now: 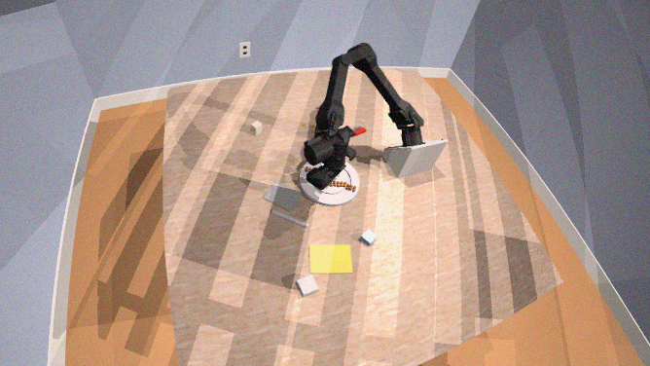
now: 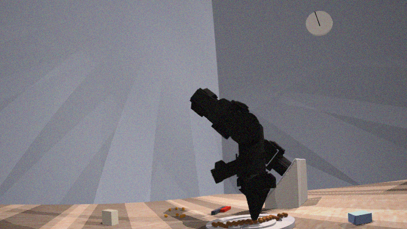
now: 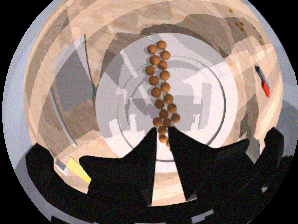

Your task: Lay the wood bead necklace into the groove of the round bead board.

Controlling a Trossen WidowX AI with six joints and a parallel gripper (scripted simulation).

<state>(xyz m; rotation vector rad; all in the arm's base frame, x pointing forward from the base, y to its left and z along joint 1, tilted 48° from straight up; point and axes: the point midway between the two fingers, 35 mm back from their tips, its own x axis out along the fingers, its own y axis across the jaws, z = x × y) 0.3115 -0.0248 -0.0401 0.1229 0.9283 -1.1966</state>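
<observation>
My gripper tip is now 15 cm short of the grey sheet and 2 cm above it. Round my gripper tip: yellow sheet: 8 cm ahead, 25 cm to the left, 2 cm below; blue block: 5 cm behind, 22 cm to the left, 1 cm below; stick: 15 cm ahead, 9 cm to the left, 2 cm below.
</observation>
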